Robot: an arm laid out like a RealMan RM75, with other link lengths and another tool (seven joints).
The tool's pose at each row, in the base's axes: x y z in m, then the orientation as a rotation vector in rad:
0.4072, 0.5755, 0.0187, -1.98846, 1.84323, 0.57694
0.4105, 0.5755, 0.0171, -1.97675, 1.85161, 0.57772
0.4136, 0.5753, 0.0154, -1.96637, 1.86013, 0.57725
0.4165, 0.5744, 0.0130, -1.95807, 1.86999, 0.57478
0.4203, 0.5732, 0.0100, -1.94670, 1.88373, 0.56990
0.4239, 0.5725, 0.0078, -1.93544, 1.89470, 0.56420
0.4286, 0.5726, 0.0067, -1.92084, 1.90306, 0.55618
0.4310, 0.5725, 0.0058, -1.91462, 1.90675, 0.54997
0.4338, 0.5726, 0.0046, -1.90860, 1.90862, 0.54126
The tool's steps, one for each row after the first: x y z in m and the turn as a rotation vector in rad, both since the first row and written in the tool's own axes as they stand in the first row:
0.0011, -0.0033, 0.0012, 0.00402, -0.00252, 0.00925
0.0023, -0.0064, 0.0024, 0.00794, -0.00371, 0.01796
0.0045, -0.0092, 0.0038, 0.01145, -0.00225, 0.02647
0.0074, -0.0130, 0.0055, 0.01701, 0.00050, 0.03803
0.0093, -0.0165, 0.0069, 0.02371, 0.00224, 0.04775
0.0101, -0.0212, 0.0076, 0.03439, 0.00173, 0.05667
0.0108, -0.0236, 0.0082, 0.04053, 0.00269, 0.06010
0.0116, -0.0264, 0.0092, 0.04857, 0.00379, 0.06195

